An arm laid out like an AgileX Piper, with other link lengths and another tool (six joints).
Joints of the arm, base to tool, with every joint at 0 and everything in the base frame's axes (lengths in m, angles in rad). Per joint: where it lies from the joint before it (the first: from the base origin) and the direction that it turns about. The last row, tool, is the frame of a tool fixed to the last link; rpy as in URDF.
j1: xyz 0 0 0.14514 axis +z
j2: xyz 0 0 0 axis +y
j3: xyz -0.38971 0 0.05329 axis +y
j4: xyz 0.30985 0 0.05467 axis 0.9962 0 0.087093
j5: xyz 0 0 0 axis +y
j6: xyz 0.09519 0 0.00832 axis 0.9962 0 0.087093
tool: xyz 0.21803 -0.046 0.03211 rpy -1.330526 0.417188 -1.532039
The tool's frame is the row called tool.
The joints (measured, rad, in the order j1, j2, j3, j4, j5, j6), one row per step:
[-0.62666 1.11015 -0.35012 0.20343 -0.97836 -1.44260]
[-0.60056 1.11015 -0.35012 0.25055 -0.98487 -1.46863]
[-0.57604 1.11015 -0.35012 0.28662 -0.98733 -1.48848]
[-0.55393 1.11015 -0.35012 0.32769 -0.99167 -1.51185]
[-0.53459 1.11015 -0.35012 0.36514 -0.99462 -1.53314]
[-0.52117 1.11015 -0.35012 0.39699 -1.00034 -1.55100]
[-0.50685 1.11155 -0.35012 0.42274 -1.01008 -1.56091]
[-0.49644 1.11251 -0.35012 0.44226 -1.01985 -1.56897]
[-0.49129 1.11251 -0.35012 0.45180 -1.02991 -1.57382]
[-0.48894 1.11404 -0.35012 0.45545 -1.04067 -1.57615]
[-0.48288 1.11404 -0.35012 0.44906 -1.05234 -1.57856]
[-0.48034 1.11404 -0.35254 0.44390 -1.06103 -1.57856]
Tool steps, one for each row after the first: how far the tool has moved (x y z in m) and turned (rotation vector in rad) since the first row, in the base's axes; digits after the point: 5 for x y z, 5 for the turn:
[-0.00150 -0.00060 -0.00024 0.00854 -0.00782 -0.01189]
[-0.00099 0.00018 -0.00145 0.01739 -0.01125 -0.01603]
[-0.00225 -0.00063 -0.00269 0.02647 -0.01496 -0.02712]
[-0.00347 -0.00166 -0.00441 0.03591 -0.01688 -0.03782]
[-0.00587 -0.00336 -0.00519 0.04233 -0.02045 -0.05076]
[-0.00739 -0.00390 -0.00516 0.04803 -0.02843 -0.05811]
[-0.00909 -0.00436 -0.00455 0.05051 -0.03559 -0.06516]
[-0.01090 -0.00433 -0.00266 0.04756 -0.04244 -0.07048]
[-0.01218 -0.00423 -0.00070 0.04234 -0.04811 -0.07451]
[-0.01108 -0.00066 0.00303 0.02904 -0.05217 -0.06873]
[-0.01078 0.00143 0.00708 0.01893 -0.05862 -0.06553]

